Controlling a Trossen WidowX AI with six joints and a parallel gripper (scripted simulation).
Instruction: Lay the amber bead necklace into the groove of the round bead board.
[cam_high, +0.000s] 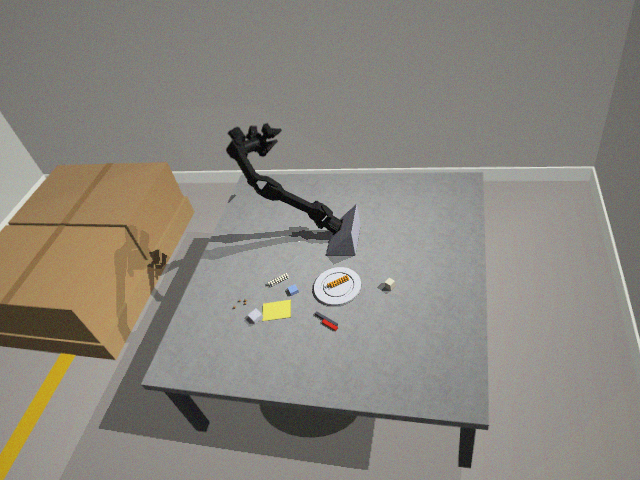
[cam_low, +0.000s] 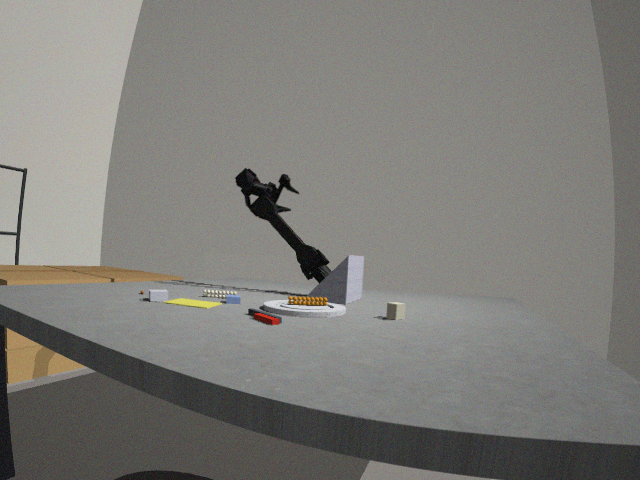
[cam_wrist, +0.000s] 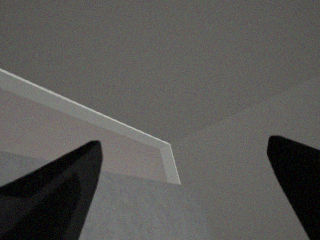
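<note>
My gripper tip is 63 cm short of the blue cube, 17 cm to the right of it and 35 cm above it. Round my gripper tip: round bead board (59 cm ahead, 35 cm to the left, 35 cm below); then yellow sheet (74 cm ahead, 12 cm to the left, 36 cm below); then grey cube (79 cm ahead, 5 cm to the left, 35 cm below).
</note>
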